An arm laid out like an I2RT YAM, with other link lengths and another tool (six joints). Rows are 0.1 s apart.
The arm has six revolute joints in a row. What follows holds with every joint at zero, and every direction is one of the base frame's.
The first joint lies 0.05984 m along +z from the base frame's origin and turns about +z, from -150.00 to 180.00 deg.
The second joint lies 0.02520 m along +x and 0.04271 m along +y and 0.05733 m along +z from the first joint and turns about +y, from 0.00 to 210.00 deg.
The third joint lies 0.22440 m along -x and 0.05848 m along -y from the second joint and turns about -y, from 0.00 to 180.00 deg.
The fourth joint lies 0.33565 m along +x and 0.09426 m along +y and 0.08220 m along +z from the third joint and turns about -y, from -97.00 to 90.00 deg.
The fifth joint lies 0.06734 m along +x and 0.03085 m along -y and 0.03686 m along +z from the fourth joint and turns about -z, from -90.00 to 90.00 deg.
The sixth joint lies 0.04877 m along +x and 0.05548 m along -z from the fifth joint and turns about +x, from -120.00 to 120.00 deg.
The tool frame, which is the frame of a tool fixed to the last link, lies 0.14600 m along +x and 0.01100 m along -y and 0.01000 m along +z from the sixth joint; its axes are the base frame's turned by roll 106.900, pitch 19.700 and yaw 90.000 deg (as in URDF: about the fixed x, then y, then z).
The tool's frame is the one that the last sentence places.
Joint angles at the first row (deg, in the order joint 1, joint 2, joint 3, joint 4, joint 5, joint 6):
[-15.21 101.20 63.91 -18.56 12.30 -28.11]
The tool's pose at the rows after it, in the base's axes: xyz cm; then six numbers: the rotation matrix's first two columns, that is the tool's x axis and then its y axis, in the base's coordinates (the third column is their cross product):
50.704, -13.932, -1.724, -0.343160, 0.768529, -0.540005, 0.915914, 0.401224, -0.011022
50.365, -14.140, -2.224, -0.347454, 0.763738, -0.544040, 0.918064, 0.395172, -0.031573
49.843, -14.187, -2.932, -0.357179, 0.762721, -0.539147, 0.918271, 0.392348, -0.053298
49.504, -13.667, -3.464, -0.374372, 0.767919, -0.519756, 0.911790, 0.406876, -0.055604
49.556, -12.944, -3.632, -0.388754, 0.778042, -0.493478, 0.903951, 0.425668, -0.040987
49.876, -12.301, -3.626, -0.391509, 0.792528, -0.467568, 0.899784, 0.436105, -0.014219
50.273, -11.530, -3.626, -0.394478, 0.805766, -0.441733, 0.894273, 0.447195, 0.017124
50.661, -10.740, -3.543, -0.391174, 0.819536, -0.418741, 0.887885, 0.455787, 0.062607
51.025, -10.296, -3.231, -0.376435, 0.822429, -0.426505, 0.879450, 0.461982, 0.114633
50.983, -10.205, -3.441, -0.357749, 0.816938, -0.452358, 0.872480, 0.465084, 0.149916
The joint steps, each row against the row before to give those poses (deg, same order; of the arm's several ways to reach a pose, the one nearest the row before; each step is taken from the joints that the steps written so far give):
[-0.05 0.44 0.21 0.01 0.71 -0.25]
[0.05 0.52 -0.15 -0.03 1.02 -0.20]
[-0.01 0.44 -0.38 -0.29 0.54 -0.17]
[0.00 -0.19 -0.66 -0.40 -1.23 -0.23]
[-0.01 -0.19 -0.05 -0.64 -2.19 0.04]
[-0.06 0.04 0.34 -0.36 -2.32 0.63]
[0.06 0.06 0.21 0.00 -2.42 0.68]
[-0.05 -0.55 -0.69 1.05 -2.76 0.85]
[-0.01 -1.56 -2.28 3.32 -1.59 0.45]
[0.04 -1.47 -3.35 4.59 -0.11 0.00]

